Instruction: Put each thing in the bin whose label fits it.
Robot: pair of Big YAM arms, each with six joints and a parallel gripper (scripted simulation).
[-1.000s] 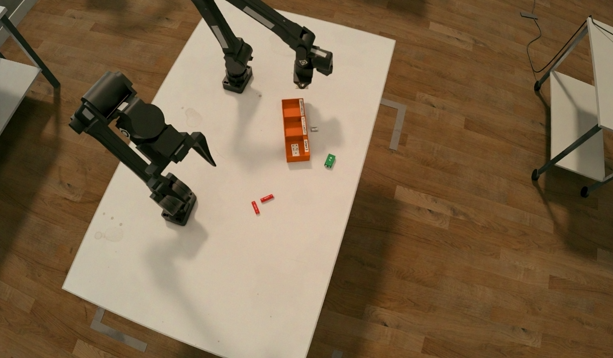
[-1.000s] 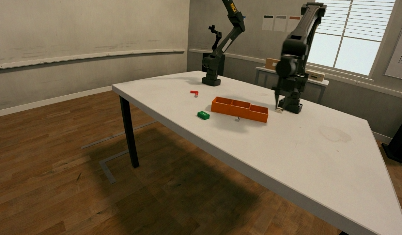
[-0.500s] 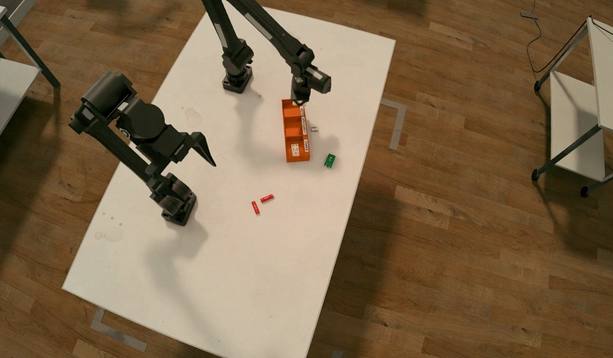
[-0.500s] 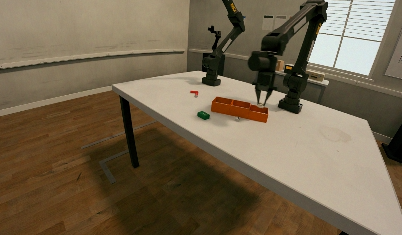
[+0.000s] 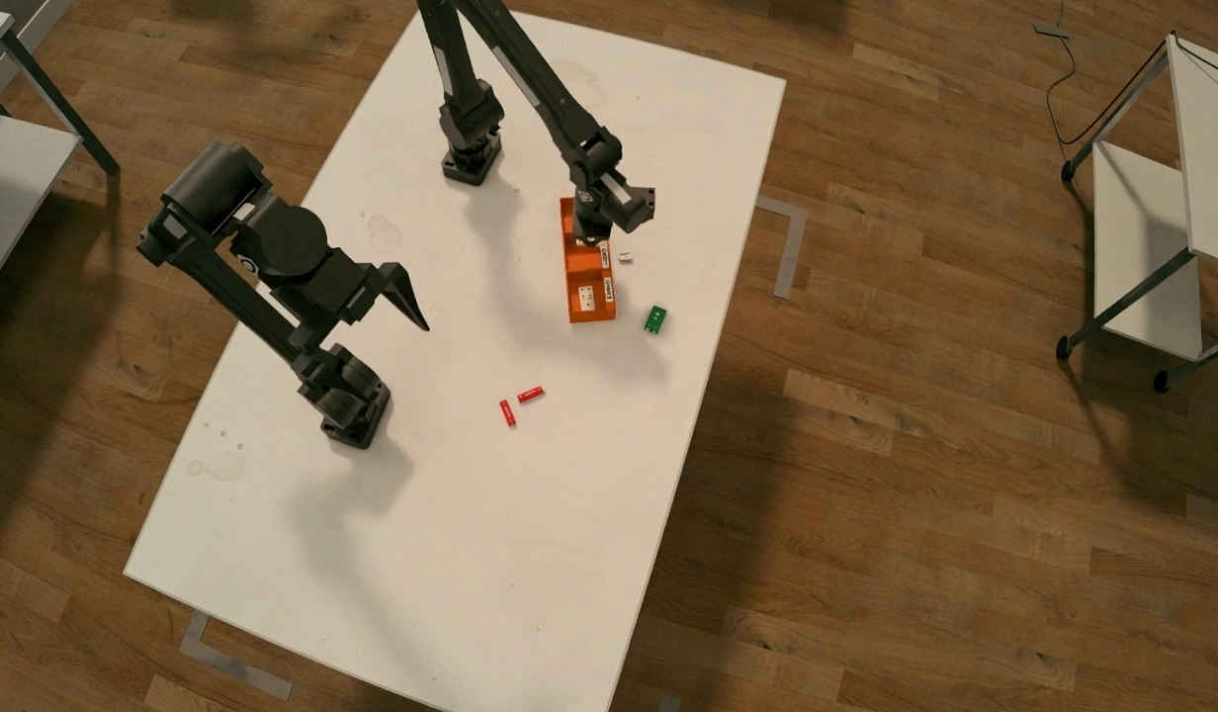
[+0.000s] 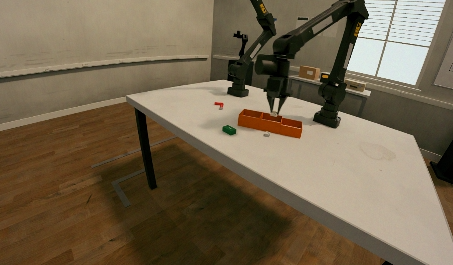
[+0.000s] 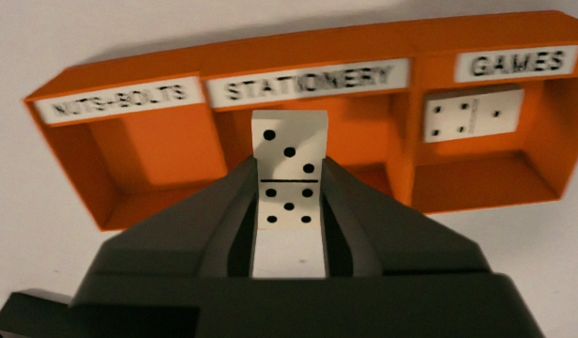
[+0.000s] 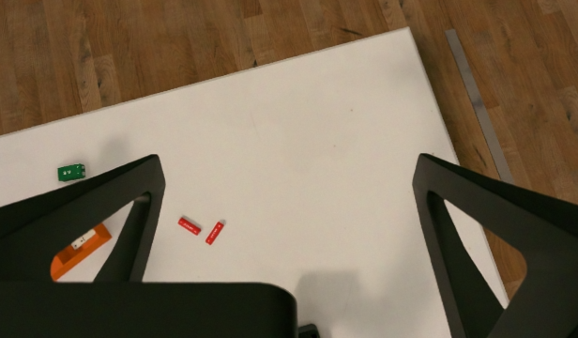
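My left gripper is now 10 mm to the left of the orange three-compartment bin and 50 mm above it. From my left hand the other things lie so: white sharpener-like block: 60 mm ahead, 20 mm to the left, 60 mm below.
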